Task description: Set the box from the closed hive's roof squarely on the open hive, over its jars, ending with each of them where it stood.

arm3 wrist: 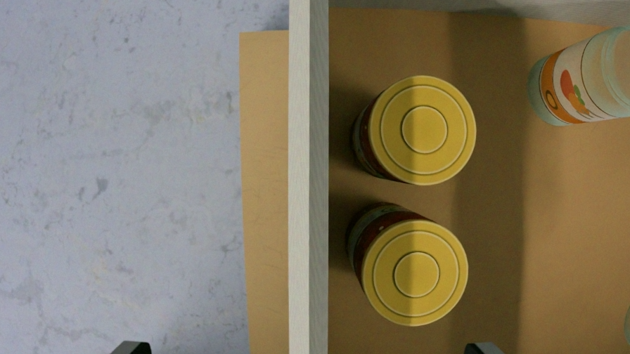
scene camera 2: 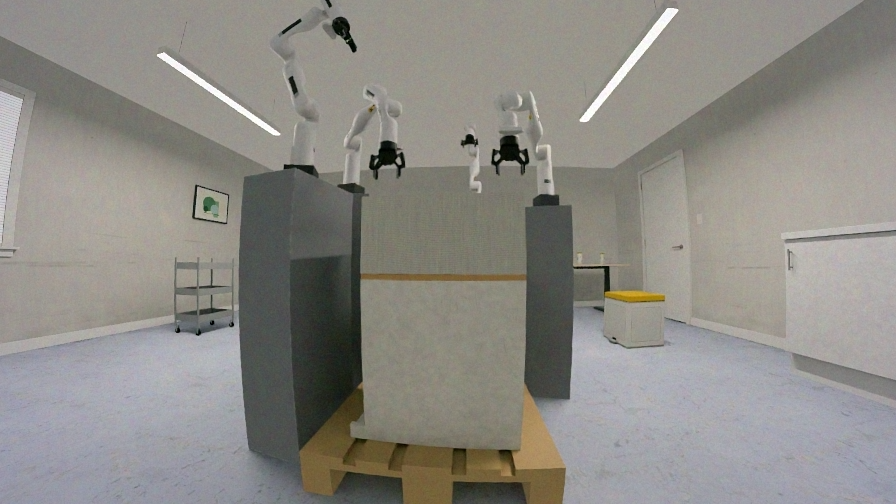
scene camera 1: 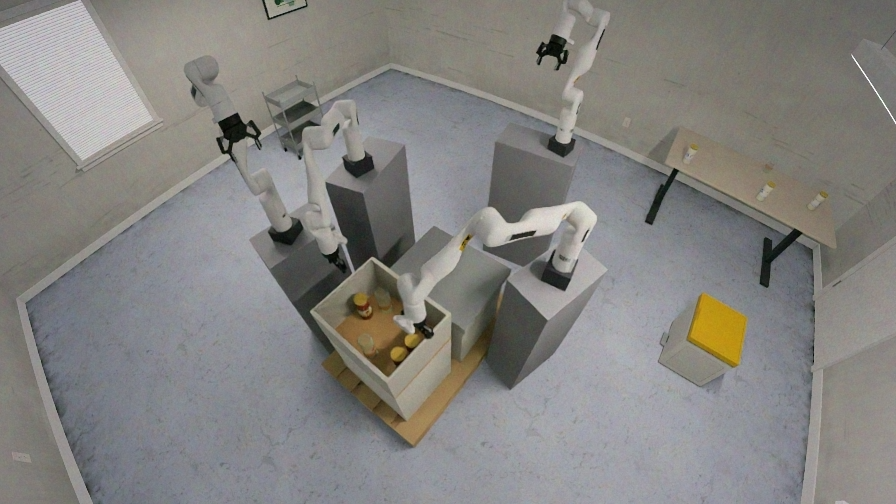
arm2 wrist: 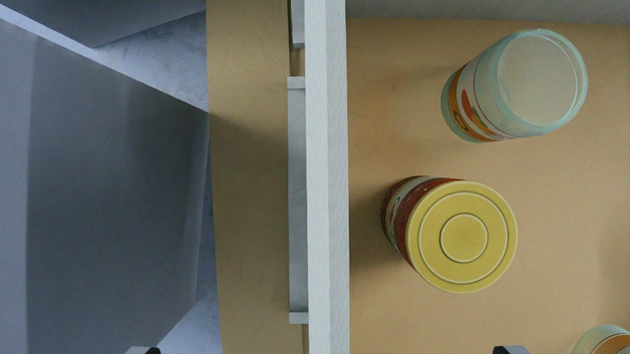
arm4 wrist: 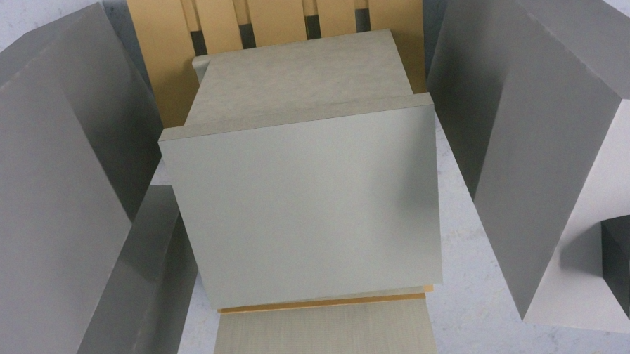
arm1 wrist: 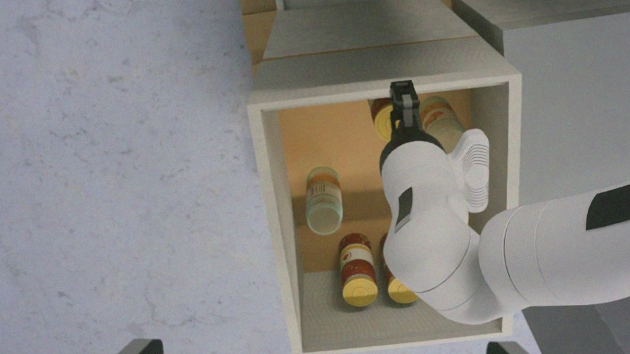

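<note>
The box rests on the open hive, sides lined up, no gap showing. Several upright jars, yellow-lidded and glass, stand inside the box walls. The closed hive has a bare roof. Arm1's gripper is open. Arm2's gripper and arm3's gripper are open astride box walls, clear of the rims. Arm4's fingers do not show in its wrist view.
Both hives stand on a wooden pallet among grey pedestals. In scene camera 2, two open grippers hang above the box. In scene camera 1, open grippers are raised at left and back right.
</note>
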